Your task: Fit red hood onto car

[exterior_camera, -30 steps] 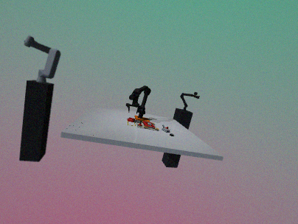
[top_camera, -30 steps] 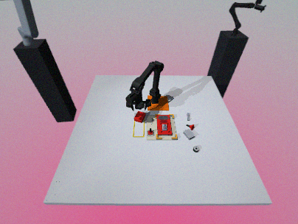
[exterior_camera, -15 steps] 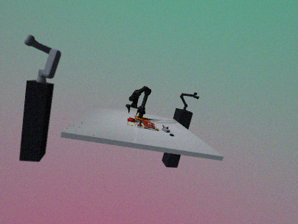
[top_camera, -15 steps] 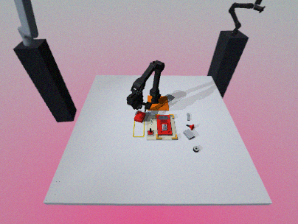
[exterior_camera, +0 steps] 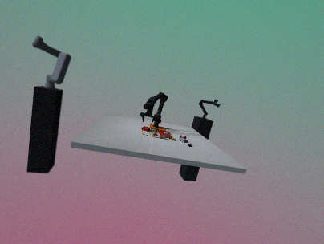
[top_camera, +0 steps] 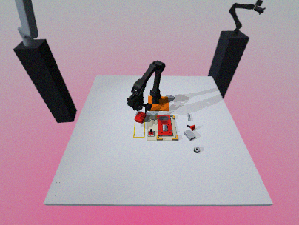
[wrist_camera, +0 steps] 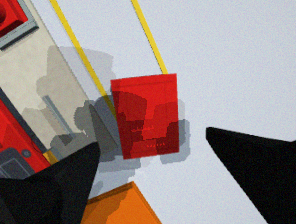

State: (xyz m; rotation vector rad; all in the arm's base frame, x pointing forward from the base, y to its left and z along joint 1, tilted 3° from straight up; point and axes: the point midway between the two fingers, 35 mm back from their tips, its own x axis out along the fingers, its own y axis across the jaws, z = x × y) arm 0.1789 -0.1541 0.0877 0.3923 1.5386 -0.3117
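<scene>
My gripper tip is 60 mm above the red hood.
</scene>
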